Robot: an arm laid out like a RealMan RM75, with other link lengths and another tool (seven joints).
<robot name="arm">
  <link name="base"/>
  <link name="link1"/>
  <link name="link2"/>
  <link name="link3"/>
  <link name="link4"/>
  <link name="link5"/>
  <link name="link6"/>
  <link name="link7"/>
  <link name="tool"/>
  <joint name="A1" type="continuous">
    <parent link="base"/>
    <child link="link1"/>
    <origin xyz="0 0 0.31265" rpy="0 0 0"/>
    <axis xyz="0 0 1"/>
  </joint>
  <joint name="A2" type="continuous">
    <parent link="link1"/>
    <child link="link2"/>
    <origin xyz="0 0 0" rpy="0 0 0"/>
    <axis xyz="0 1 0"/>
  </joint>
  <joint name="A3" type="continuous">
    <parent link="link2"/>
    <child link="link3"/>
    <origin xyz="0 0 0.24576" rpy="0 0 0"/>
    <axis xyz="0 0 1"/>
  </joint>
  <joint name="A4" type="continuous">
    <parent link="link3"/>
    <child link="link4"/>
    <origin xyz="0 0 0" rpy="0 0 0"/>
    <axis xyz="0 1 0"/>
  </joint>
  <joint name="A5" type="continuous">
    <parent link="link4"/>
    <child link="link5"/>
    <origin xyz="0 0 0.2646" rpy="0 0 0"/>
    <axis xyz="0 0 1"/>
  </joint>
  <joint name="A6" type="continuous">
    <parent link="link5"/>
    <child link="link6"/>
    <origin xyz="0 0 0" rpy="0 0 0"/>
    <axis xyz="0 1 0"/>
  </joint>
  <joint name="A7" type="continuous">
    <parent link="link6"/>
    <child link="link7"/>
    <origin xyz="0 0 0.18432" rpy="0 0 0"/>
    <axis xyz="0 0 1"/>
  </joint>
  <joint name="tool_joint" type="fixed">
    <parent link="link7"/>
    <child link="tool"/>
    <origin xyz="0.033 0.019 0.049" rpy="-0.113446 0 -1.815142"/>
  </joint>
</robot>
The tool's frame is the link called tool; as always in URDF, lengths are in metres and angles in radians. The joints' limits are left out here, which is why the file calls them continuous.
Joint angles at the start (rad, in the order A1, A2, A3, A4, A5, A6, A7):
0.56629 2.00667 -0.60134 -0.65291 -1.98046 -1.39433 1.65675
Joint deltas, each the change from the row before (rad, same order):
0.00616 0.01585 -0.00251 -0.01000 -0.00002 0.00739 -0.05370
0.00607 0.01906 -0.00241 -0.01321 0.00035 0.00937 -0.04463
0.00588 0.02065 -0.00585 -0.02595 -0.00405 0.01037 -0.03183
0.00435 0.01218 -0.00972 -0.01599 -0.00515 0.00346 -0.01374
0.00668 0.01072 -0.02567 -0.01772 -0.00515 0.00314 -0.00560
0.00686 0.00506 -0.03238 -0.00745 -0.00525 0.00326 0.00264
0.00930 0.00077 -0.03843 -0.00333 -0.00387 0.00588 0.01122
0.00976 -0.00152 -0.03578 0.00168 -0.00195 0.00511 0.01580
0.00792 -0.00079 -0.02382 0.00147 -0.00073 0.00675 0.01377
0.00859 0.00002 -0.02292 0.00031 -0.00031 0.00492 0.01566
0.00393 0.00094 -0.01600 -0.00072 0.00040 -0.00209 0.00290
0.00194 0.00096 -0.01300 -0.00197 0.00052 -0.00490 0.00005
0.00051 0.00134 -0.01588 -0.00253 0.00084 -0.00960 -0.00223
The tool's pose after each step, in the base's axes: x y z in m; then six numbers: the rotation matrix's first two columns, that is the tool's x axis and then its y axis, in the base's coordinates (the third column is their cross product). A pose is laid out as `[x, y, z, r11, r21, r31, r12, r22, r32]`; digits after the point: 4 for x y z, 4 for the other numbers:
[0.2824, 0.4330, 0.0304, 0.4979, 0.7827, 0.3735, 0.8430, -0.3357, -0.4203]
[0.2771, 0.4361, 0.0248, 0.4558, 0.7967, 0.3968, 0.8653, -0.2921, -0.4074]
[0.2708, 0.4401, 0.0208, 0.4136, 0.8073, 0.4209, 0.8861, -0.2507, -0.3900]
[0.2660, 0.4414, 0.0171, 0.3863, 0.8170, 0.4281, 0.8983, -0.2279, -0.3757]
[0.2588, 0.4422, 0.0115, 0.3521, 0.8330, 0.4267, 0.9126, -0.2044, -0.3541]
[0.2530, 0.4413, 0.0046, 0.3249, 0.8499, 0.4149, 0.9238, -0.1913, -0.3317]
[0.2470, 0.4409, -0.0023, 0.3016, 0.8661, 0.3986, 0.9335, -0.1832, -0.3083]
[0.2416, 0.4400, -0.0088, 0.2865, 0.8799, 0.3792, 0.9398, -0.1812, -0.2896]
[0.2377, 0.4401, -0.0130, 0.2796, 0.8870, 0.3674, 0.9432, -0.1821, -0.2780]
[0.2330, 0.4402, -0.0172, 0.2734, 0.8943, 0.3543, 0.9458, -0.1828, -0.2685]
[0.2298, 0.4387, -0.0205, 0.2618, 0.9019, 0.3436, 0.9492, -0.1762, -0.2608]
[0.2272, 0.4368, -0.0230, 0.2497, 0.9090, 0.3338, 0.9523, -0.1682, -0.2545]
[0.2246, 0.4333, -0.0263, 0.2335, 0.9185, 0.3192, 0.9562, -0.1572, -0.2471]

